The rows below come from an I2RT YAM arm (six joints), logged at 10 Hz.
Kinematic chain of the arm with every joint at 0, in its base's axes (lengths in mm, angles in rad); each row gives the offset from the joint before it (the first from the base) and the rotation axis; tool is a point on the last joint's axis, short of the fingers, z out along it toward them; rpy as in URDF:
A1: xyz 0 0 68 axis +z
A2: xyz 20 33.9 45.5 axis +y
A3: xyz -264 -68.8 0 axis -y
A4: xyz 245 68.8 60 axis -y
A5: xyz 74 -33.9 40.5 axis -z
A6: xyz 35.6 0 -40.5 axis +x
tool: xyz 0 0 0 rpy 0 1.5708 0
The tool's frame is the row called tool.
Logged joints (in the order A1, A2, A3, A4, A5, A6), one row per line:
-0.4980, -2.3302, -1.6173, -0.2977, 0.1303, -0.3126
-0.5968, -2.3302, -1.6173, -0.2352, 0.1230, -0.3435
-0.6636, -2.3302, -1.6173, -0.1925, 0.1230, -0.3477
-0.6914, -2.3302, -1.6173, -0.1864, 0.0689, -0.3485
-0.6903, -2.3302, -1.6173, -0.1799, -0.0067, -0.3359
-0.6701, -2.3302, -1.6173, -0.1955, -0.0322, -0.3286
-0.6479, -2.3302, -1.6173, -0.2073, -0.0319, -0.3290
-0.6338, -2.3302, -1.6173, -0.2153, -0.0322, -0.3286
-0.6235, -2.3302, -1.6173, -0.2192, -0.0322, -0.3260
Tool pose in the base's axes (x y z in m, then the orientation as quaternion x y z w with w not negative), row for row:
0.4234, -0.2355, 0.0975, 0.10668, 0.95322, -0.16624, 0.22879
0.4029, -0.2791, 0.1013, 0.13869, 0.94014, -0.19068, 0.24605
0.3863, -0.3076, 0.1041, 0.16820, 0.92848, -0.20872, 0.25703
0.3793, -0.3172, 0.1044, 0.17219, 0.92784, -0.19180, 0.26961
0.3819, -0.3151, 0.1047, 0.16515, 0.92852, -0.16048, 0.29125
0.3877, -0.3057, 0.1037, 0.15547, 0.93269, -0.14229, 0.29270
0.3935, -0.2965, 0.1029, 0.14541, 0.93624, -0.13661, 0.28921
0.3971, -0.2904, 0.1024, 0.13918, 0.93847, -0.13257, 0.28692
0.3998, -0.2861, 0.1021, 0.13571, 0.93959, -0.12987, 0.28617
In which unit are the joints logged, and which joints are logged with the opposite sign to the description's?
The joints are logged in radians. Opposite sign: A2, A3.
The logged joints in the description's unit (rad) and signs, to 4 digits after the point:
-0.4980, 2.3302, 1.6173, -0.2977, 0.1303, -0.3126
-0.5968, 2.3302, 1.6173, -0.2352, 0.1230, -0.3435
-0.6636, 2.3302, 1.6173, -0.1925, 0.1230, -0.3477
-0.6914, 2.3302, 1.6173, -0.1864, 0.0689, -0.3485
-0.6903, 2.3302, 1.6173, -0.1799, -0.0067, -0.3359
-0.6701, 2.3302, 1.6173, -0.1955, -0.0322, -0.3286
-0.6479, 2.3302, 1.6173, -0.2073, -0.0319, -0.3290
-0.6338, 2.3302, 1.6173, -0.2153, -0.0322, -0.3286
-0.6235, 2.3302, 1.6173, -0.2192, -0.0322, -0.3260

